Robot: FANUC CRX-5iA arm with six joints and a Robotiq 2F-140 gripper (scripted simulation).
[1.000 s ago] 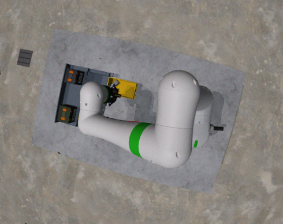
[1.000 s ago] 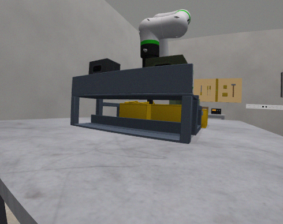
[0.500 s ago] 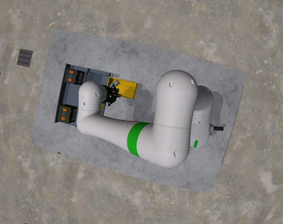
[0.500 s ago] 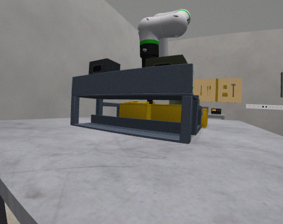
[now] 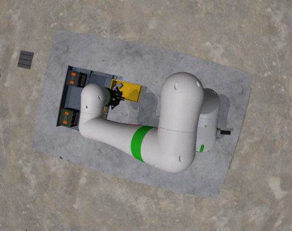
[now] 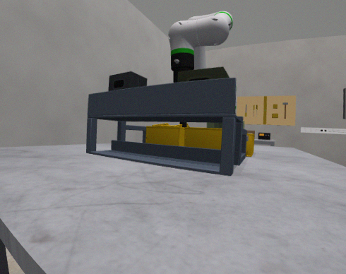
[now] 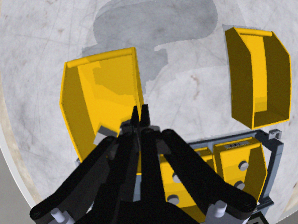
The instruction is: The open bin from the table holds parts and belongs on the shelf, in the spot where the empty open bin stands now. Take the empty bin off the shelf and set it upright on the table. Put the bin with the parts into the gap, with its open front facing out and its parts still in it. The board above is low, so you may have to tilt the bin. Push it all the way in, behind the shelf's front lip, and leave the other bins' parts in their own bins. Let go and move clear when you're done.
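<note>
The grey part lies 8 cm to the right of my hand, 7 cm below it and 3 cm ahead of it. From my hand the other things lie so: dark shelf: 22 cm ahead, 4 cm below, 3 cm to the left; then black box: 26 cm ahead, 10 cm to the right, 6 cm above.
</note>
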